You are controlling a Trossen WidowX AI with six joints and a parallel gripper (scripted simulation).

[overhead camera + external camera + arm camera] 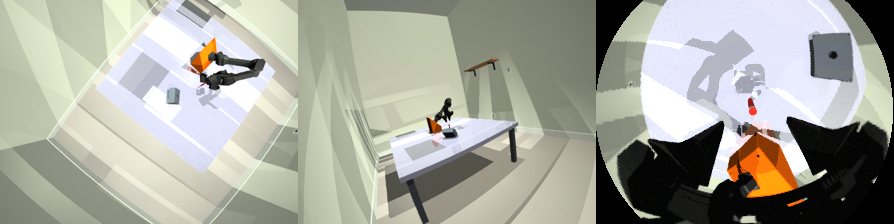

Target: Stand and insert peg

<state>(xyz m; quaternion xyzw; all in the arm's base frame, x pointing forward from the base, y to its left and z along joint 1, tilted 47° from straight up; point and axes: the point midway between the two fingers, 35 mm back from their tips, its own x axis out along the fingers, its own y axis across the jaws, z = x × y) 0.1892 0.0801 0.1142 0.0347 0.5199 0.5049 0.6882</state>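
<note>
My gripper tip is 60 mm above the red peg. Also, from my gripper tip: grey sloped panel (270 mm ahead, 100 mm to the right, 70 mm below).
</note>
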